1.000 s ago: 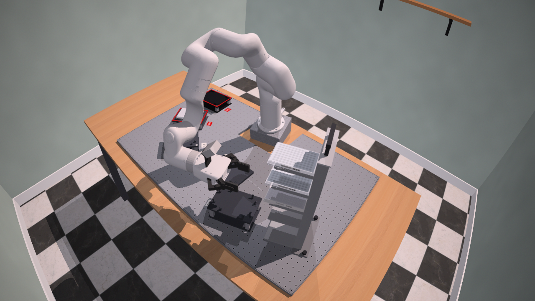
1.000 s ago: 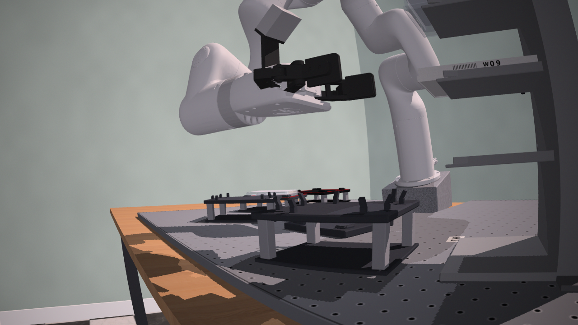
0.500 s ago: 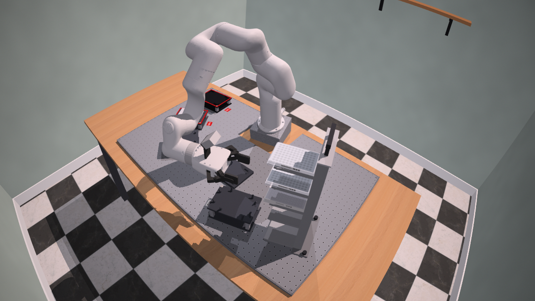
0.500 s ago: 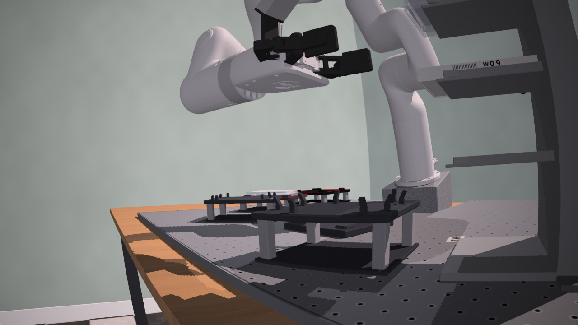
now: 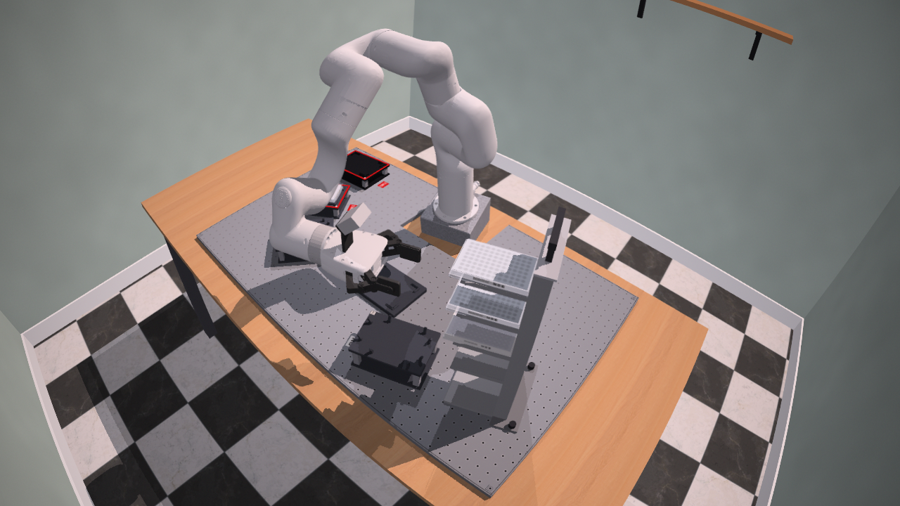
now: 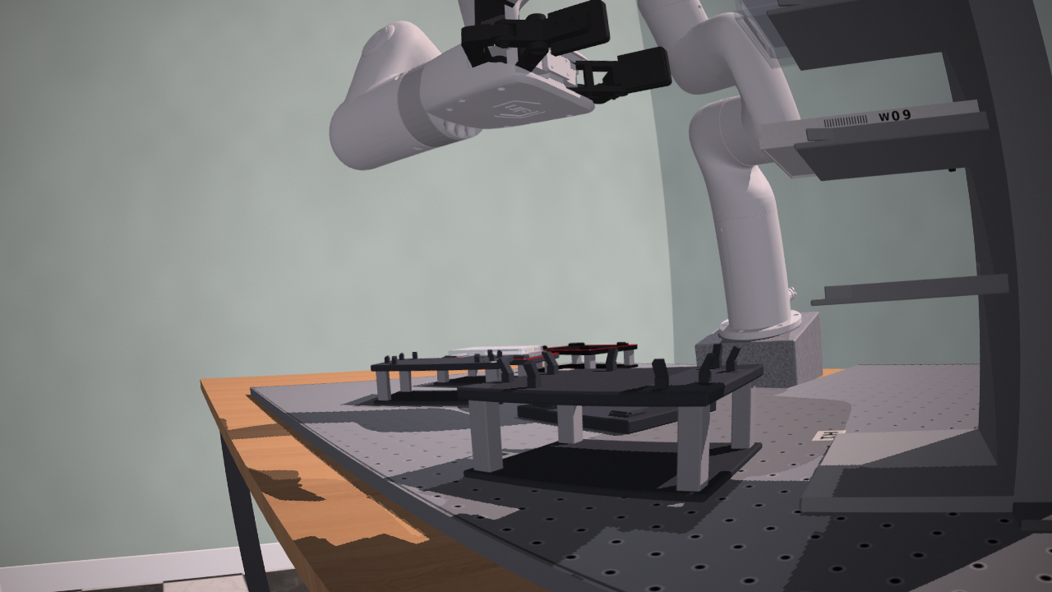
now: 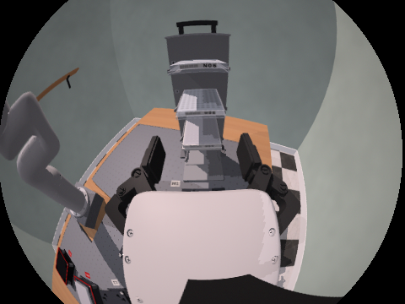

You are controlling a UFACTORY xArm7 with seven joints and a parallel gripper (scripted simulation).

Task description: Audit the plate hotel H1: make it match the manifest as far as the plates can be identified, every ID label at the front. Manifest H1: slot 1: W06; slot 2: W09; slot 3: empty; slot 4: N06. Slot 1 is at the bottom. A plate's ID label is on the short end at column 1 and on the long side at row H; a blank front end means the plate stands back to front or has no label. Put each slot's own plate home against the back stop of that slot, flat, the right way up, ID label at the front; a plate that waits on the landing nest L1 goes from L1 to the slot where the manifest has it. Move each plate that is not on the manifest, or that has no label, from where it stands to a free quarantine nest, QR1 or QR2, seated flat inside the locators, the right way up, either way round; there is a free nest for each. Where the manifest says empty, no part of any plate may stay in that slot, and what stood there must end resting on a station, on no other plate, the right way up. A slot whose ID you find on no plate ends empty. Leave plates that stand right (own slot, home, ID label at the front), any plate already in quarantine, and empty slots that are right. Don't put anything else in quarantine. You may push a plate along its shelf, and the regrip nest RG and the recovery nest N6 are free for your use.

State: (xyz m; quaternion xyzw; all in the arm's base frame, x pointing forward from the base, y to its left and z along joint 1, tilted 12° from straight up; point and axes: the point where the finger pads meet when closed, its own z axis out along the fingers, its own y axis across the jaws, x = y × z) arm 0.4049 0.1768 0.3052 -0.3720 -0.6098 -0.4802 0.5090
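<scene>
The clear well plate W06 lies 150 mm to the left of my hand, 40 mm behind it and 10 mm below it. From my hand the other things lie so: plate labelled W09 (150 mm to the left, 90 mm below, 40 mm behind); clear plate labelled N06 (150 mm to the left, 70 mm above, 40 mm behind); raised black nest (220 mm below, 20 mm to the right, 10 mm ahead).
</scene>
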